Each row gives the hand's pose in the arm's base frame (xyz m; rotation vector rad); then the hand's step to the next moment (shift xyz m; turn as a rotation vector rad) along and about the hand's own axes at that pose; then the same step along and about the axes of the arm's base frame.
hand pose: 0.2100 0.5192 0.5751 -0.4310 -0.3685 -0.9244
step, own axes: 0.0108 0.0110 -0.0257 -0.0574 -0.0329 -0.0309
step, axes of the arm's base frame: 0.0181 -0.0145 -0.0189 -0.0551 0.0061 -0.0475
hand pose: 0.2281 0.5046 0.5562 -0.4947 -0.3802 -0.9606
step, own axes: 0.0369 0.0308 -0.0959 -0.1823 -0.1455 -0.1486
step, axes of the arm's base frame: 0.0540 -0.0638 -0.0673 -0.2053 -0.0283 -0.1832
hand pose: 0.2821 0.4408 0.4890 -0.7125 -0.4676 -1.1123
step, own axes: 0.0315 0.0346 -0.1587 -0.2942 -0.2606 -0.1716
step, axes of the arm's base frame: 0.0430 -0.1256 -0.0987 -0.3547 -0.0032 -0.2411
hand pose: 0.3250 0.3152 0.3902 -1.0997 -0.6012 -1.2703
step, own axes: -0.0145 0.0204 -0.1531 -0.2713 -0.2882 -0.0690
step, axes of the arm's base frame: -0.0153 -0.1318 -0.0804 -0.3543 0.0803 -0.1715
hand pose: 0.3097 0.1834 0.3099 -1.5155 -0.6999 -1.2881
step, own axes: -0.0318 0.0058 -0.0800 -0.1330 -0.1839 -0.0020
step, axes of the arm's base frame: -0.0337 -0.0707 -0.0362 -0.1994 0.0835 -0.0692
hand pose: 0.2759 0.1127 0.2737 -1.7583 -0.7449 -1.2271
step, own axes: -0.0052 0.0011 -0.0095 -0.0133 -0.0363 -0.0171
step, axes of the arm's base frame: -0.0050 -0.0089 -0.0037 -0.0422 0.0018 0.0012
